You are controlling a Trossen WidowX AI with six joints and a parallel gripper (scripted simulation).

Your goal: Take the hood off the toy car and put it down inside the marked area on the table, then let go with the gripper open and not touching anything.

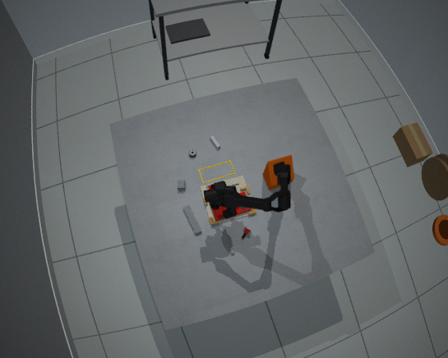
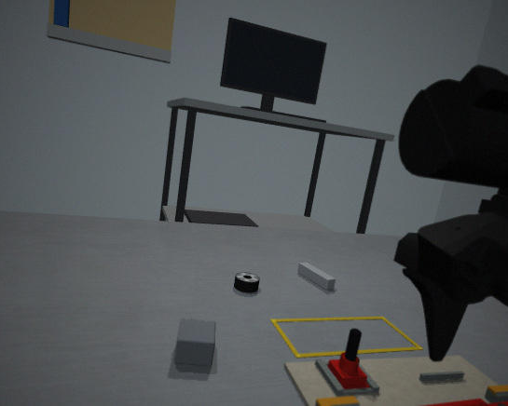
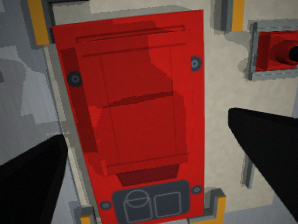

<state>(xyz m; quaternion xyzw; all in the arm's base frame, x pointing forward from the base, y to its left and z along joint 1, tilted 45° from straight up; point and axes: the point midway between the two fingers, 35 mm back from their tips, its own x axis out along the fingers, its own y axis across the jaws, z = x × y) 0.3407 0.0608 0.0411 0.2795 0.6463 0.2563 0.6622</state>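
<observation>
Right now my gripper tip is 4 cm above the red hood. Round my gripper tip: black wheel (36 cm to the right, 7 cm below, 5 cm ahead); long grey bar (18 cm ahead, 7 cm below).
</observation>
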